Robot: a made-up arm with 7 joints. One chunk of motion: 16 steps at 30 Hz.
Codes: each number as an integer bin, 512 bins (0 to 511) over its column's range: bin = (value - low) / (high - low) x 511, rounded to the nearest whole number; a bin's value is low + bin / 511 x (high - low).
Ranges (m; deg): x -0.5..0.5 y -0.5..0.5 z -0.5..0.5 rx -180..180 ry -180..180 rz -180..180
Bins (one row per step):
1: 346 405 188 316 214 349
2: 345 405 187 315 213 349
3: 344 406 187 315 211 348
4: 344 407 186 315 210 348
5: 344 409 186 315 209 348
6: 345 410 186 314 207 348
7: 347 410 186 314 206 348
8: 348 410 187 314 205 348
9: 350 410 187 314 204 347
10: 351 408 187 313 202 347
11: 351 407 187 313 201 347
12: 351 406 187 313 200 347
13: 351 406 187 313 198 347
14: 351 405 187 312 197 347
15: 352 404 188 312 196 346
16: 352 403 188 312 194 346
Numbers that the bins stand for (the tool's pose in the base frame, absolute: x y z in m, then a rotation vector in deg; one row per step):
1: 0.1771 0.2926 -0.1321 42.62 -29.24 65.87
2: 0.1751 0.2926 -0.1341 41.92 -29.94 65.87
3: 0.1732 0.2945 -0.1341 41.92 -31.35 65.17
4: 0.1732 0.2965 -0.1360 41.92 -32.05 65.17
5: 0.1732 0.3004 -0.1360 41.92 -32.76 65.17
6: 0.1751 0.3023 -0.1360 41.21 -34.17 65.17
7: 0.1791 0.3023 -0.1360 41.21 -34.87 65.17
8: 0.1810 0.3023 -0.1341 41.21 -35.58 65.17
9: 0.1849 0.3023 -0.1341 41.21 -36.28 64.46
10: 0.1869 0.2984 -0.1341 40.51 -37.69 64.46
11: 0.1869 0.2965 -0.1341 40.51 -38.40 64.46
12: 0.1869 0.2945 -0.1341 40.51 -39.10 64.46
13: 0.1869 0.2945 -0.1341 40.51 -40.51 64.46
14: 0.1869 0.2926 -0.1341 39.80 -41.21 64.46
15: 0.1888 0.2906 -0.1321 39.80 -41.92 63.76
16: 0.1888 0.2886 -0.1321 39.80 -43.33 63.76

